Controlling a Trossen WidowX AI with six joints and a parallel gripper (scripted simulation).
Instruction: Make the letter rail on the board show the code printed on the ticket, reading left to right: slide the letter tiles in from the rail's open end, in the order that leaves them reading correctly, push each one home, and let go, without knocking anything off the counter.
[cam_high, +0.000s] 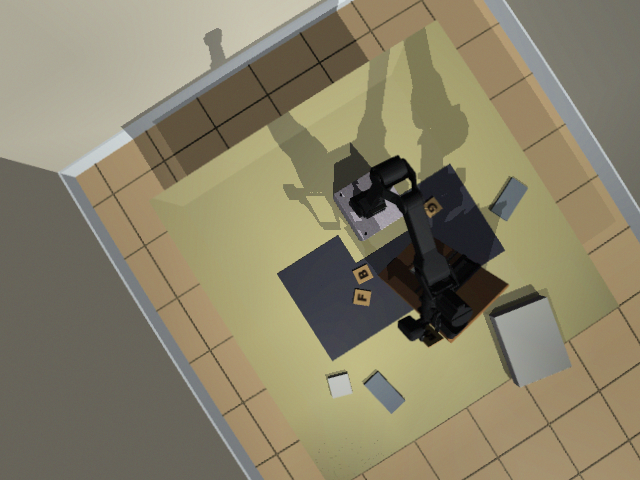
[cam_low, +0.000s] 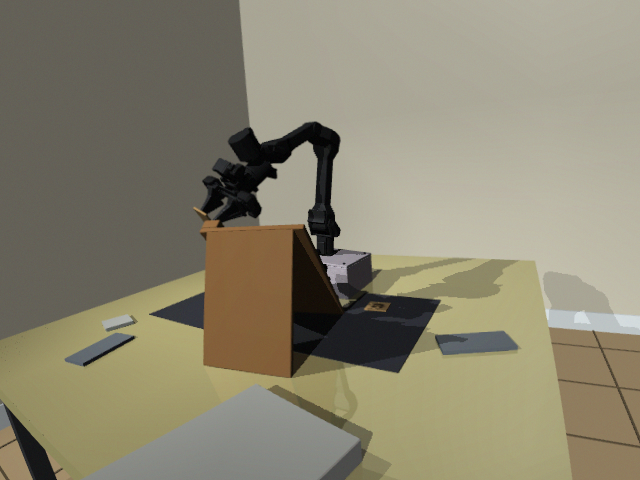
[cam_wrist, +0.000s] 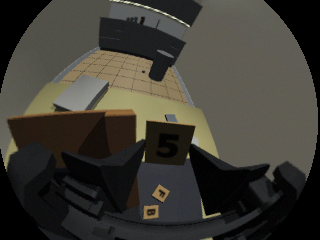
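Right now my gripper tip is 11 cm past the white ticket, 15 cm to the right of it and 19 cm above it. The rest, counted from my gripper tip: dark mat (21 cm behind, 10 cm to the left, 28 cm below); small white block (7 cm ahead, 35 cm to the right, 28 cm below); large grey box (37 cm ahead, 31 cm to the left, 27 cm below).
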